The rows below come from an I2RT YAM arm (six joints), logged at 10 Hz.
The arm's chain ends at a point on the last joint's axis. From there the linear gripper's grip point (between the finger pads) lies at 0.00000 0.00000 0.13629 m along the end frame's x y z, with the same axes.
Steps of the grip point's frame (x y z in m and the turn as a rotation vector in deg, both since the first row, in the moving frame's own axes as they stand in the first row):
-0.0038, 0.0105, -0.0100, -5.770, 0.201, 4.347
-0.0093, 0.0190, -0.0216, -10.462, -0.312, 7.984
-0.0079, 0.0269, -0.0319, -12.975, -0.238, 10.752
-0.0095, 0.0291, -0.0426, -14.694, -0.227, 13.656
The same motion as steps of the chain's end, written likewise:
-0.0038, -0.0032, -0.0093, -5.770, 0.201, 4.347
-0.0068, -0.0056, -0.0193, -10.462, -0.312, 7.984
-0.0045, -0.0035, -0.0284, -12.975, -0.238, 10.752
-0.0048, -0.0051, -0.0382, -14.694, -0.227, 13.656

